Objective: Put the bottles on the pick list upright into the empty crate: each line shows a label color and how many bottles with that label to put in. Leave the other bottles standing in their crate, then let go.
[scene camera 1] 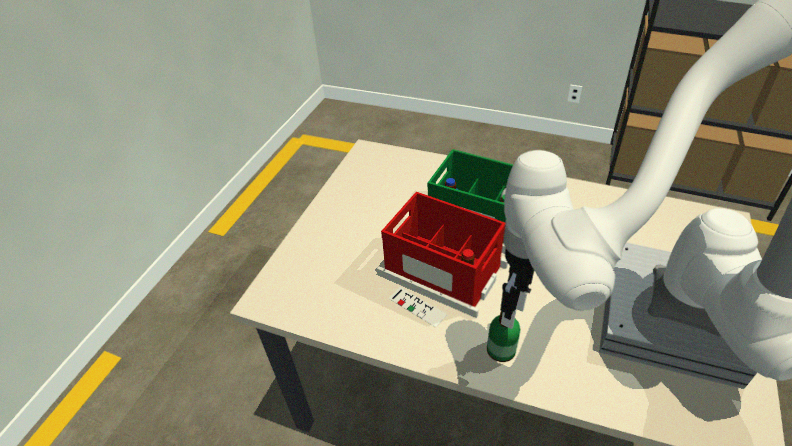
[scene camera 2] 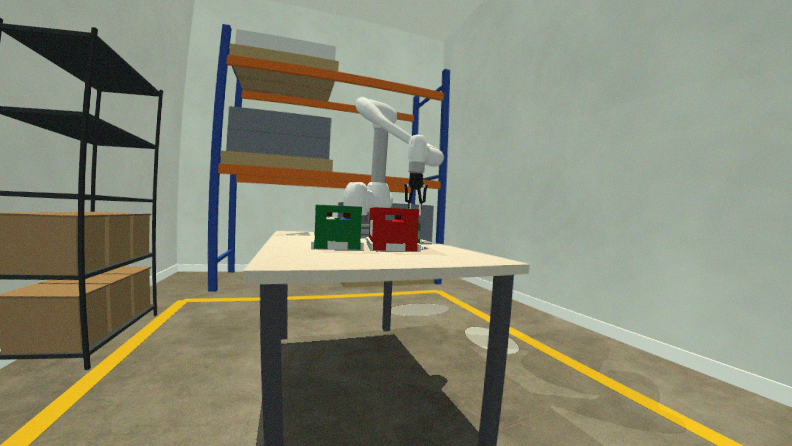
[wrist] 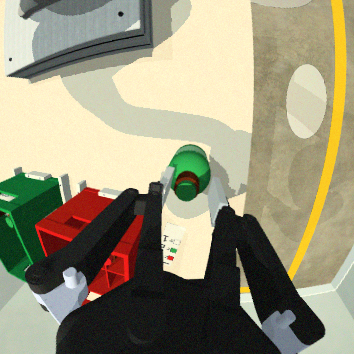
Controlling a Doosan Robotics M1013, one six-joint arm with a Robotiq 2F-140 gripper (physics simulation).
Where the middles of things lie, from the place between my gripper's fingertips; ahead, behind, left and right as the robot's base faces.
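You'll find the pick list [scene camera 1: 422, 309] 150 mm below my hand, and it's 50 mm to the right of my hand and 260 mm ahead of it.
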